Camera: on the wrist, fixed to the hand. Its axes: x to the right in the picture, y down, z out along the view.
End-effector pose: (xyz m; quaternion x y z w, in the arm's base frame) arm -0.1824 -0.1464 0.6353 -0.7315 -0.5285 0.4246 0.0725
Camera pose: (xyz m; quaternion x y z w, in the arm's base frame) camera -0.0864 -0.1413 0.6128 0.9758 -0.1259 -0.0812 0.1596
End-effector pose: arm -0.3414 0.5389 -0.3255 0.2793 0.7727 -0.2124 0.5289
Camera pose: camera -0.3348 0.6372 -0.3316 0.7250 0.4948 0.3666 0.3085
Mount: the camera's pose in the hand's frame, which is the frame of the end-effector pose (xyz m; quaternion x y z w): 0.0242 0.0786 -0.0546 -0.0911 0.2797 0.6814 0.6701
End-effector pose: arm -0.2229 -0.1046 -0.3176 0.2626 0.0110 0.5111 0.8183
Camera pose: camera -0.2923 -0.0347 -0.3239 -0.0340 0.0108 0.9746 0.2209
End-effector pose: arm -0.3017 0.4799 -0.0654 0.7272 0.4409 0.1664 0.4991
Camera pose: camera -0.2881 0.5222 0.0228 0.6958 -0.0756 0.6952 0.1640
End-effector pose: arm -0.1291 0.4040 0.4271 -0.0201 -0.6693 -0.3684 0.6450
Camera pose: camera -0.0474 0.4220 0.4794 -0.4253 -0.2208 0.1260 0.8686
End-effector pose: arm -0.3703 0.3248 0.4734 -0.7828 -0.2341 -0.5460 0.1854
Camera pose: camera -0.3604 0.2344 0.5118 -0.5483 0.4781 -0.4798 0.4905
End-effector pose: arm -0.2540 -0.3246 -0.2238 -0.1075 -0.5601 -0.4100 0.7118
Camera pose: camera -0.1591 -0.3189 -0.1974 -0.4039 -0.0656 0.1292 0.9033
